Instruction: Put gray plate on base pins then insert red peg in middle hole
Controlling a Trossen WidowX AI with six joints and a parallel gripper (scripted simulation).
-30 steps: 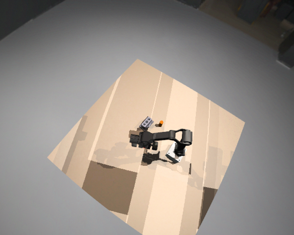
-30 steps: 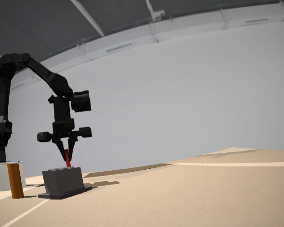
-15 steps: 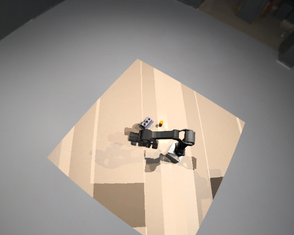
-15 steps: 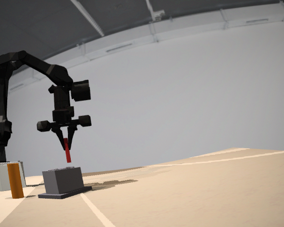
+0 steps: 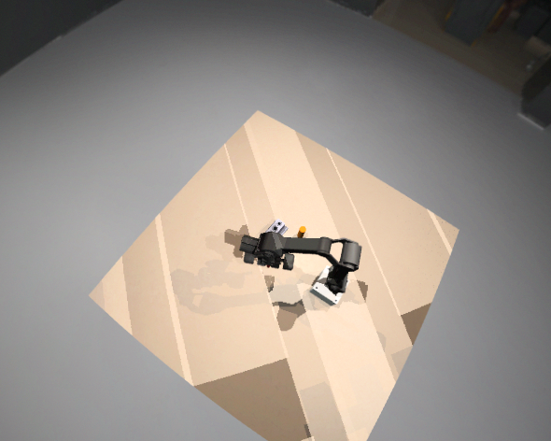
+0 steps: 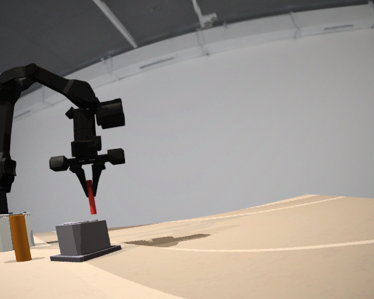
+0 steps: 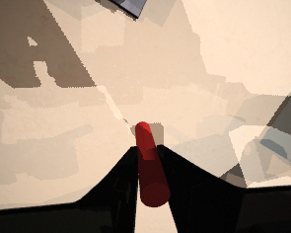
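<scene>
The gray plate is 10 cm ahead of my gripper tip, 15 cm to the right of it and 7 cm below it. Round my gripper tip: orange cylinder 22 cm to the right, 7 cm below; then red peg right at my gripper tip.
</scene>
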